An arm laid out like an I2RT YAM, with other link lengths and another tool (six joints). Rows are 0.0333 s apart.
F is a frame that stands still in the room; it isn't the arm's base.
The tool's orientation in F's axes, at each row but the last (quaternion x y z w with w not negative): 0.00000 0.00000 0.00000 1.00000; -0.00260 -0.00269 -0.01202 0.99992; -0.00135 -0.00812 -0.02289 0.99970; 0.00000 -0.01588 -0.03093 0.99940; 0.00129 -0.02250 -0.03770 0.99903; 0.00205 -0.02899 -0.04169 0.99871; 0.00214 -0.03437 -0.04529 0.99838; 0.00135 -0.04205 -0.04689 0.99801; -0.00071 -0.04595 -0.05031 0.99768; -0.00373 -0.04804 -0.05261 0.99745
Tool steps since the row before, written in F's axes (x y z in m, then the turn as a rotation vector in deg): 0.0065 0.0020 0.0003 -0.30 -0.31 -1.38; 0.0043 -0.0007 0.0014 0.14 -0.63 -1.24; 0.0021 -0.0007 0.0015 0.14 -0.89 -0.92; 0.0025 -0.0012 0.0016 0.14 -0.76 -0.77; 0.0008 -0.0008 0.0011 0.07 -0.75 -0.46; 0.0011 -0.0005 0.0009 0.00 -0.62 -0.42; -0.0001 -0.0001 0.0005 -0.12 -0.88 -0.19; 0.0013 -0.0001 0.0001 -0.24 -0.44 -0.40; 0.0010 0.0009 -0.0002 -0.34 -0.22 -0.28; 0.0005 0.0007 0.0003 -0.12 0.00 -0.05
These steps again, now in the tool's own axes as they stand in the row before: 0.0065 0.0020 0.0003 -0.30 -0.31 -1.38; 0.0043 -0.0006 0.0014 0.15 -0.62 -1.24; 0.0022 -0.0006 0.0015 0.17 -0.88 -0.92; 0.0026 -0.0010 0.0015 0.16 -0.75 -0.77; 0.0009 -0.0007 0.0011 0.11 -0.74 -0.46; 0.0012 -0.0004 0.0008 0.03 -0.62 -0.42; -0.0001 -0.0001 0.0005 -0.05 -0.89 -0.18; 0.0013 0.0000 0.0000 -0.23 -0.46 -0.38; 0.0009 0.0010 -0.0003 -0.34 -0.25 -0.25; 0.0005 0.0007 0.0003 -0.12 -0.01 -0.04
